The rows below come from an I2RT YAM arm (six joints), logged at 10 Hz.
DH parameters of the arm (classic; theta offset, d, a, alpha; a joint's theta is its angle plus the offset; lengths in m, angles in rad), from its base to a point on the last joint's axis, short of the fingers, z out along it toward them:
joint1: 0 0.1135 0.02 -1.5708
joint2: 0 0 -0.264 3.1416
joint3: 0.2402 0 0.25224 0
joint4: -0.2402 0 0.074 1.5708
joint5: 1.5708 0 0 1.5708
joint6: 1.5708 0.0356 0 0
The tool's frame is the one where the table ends.
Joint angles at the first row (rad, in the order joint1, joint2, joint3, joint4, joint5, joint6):
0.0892 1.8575 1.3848 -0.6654 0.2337 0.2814
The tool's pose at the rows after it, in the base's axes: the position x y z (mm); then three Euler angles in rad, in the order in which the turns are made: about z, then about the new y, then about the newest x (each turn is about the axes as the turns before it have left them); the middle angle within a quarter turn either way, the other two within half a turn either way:
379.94 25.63 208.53 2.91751 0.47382 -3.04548
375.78 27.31 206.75 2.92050 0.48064 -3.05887
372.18 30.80 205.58 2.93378 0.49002 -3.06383
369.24 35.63 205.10 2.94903 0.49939 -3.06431
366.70 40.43 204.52 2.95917 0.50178 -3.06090
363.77 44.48 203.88 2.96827 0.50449 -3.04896
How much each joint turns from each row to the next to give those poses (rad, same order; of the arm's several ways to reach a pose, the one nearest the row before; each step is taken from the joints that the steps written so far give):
-0.0002 -0.0150 -0.0242 0.0031 -0.0004 0.0041
0.0044 -0.0166 -0.0301 0.0238 -0.0103 -0.0004
0.0099 -0.0146 -0.0254 0.0221 -0.0037 -0.0047
0.0139 -0.0116 -0.0184 0.0164 0.0016 -0.0026
0.0143 -0.0069 -0.0113 0.0049 0.0057 0.0037
0.0133 -0.0074 -0.0119 0.0028 0.0141 0.0043

